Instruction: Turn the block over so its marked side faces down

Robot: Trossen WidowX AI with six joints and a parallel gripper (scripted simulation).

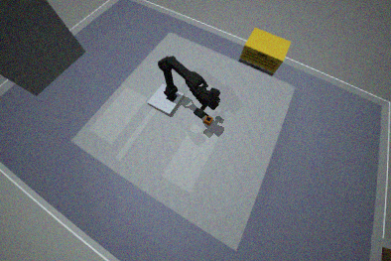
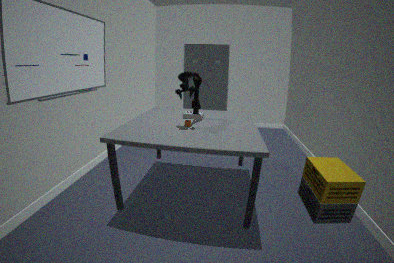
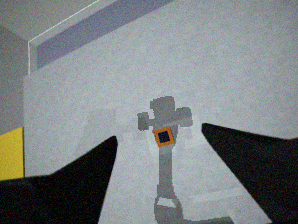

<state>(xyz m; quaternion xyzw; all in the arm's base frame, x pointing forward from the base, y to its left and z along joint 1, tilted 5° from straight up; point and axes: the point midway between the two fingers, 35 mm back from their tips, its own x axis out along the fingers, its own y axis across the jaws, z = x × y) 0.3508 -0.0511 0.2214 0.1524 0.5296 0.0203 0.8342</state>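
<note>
The small orange block is 220 mm below my gripper tip, 20 mm to the left of it and 10 mm behind it.
</note>
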